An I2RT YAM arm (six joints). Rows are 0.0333 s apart.
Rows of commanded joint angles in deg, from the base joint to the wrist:
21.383 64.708 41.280 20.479 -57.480 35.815
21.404 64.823 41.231 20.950 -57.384 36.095
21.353 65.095 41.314 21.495 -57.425 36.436
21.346 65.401 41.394 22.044 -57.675 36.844
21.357 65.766 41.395 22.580 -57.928 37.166
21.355 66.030 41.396 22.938 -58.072 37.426
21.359 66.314 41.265 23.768 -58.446 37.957
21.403 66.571 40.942 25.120 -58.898 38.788
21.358 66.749 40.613 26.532 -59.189 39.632
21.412 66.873 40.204 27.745 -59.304 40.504
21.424 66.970 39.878 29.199 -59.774 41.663
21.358 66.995 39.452 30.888 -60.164 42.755
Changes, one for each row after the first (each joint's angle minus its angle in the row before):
0.021 0.115 -0.049 0.471 0.096 0.280
-0.051 0.272 0.083 0.545 -0.041 0.341
-0.007 0.306 0.080 0.549 -0.250 0.408
0.011 0.365 0.001 0.536 -0.253 0.322
-0.002 0.264 0.001 0.358 -0.144 0.260
0.004 0.284 -0.131 0.830 -0.374 0.531
0.044 0.257 -0.323 1.352 -0.452 0.831
-0.045 0.178 -0.329 1.412 -0.291 0.844
0.054 0.124 -0.409 1.213 -0.115 0.872
0.012 0.097 -0.326 1.454 -0.470 1.159
-0.066 0.025 -0.426 1.689 -0.390 1.092

